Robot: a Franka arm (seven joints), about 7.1 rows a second.
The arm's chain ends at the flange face. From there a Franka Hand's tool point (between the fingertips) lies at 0.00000 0.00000 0.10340 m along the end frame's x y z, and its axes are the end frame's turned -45 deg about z.
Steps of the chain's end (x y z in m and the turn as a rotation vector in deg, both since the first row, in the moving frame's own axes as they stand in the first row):
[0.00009, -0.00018, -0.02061, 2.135, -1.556, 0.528]
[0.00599, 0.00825, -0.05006, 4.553, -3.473, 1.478]
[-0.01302, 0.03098, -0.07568, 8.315, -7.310, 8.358]
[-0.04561, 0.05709, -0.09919, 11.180, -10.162, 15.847]
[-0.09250, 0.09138, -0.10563, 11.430, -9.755, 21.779]
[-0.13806, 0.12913, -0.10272, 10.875, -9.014, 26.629]
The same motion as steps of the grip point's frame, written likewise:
[0.00095, -0.00477, -0.02072, 2.610, 0.409, 0.528]
[-0.00009, -0.00014, -0.05058, 5.675, 0.764, 1.478]
[-0.02840, -0.00695, -0.07760, 11.049, 0.711, 8.358]
[-0.06763, -0.01828, -0.10274, 15.091, 0.720, 15.847]
[-0.12291, -0.02648, -0.10912, 14.980, 1.184, 21.779]
[-0.18090, -0.03000, -0.10579, 14.064, 1.316, 26.629]

